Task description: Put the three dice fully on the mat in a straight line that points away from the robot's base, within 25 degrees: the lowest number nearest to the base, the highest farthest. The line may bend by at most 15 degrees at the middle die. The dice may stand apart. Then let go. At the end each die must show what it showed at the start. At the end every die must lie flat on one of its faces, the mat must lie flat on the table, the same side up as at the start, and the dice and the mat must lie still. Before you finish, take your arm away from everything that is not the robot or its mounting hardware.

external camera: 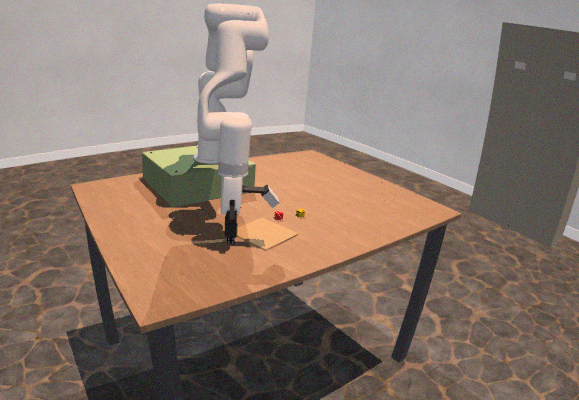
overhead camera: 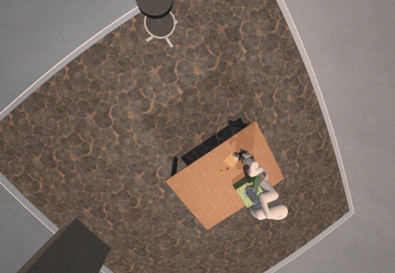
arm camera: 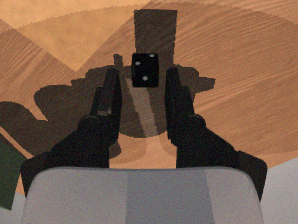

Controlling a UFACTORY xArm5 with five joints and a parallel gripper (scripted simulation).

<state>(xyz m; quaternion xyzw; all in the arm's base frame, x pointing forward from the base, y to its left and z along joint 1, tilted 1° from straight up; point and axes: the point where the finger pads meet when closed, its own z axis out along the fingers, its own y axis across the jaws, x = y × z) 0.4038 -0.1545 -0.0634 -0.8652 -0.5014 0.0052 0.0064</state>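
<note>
The black die lies 40 mm below my hand. From my hand the other things lie so: red die (210 mm to the left, 60 mm behind, 40 mm below); then yellow die (280 mm to the left, 40 mm below, 40 mm behind); then tan mat (110 mm to the left, 40 mm below).
</note>
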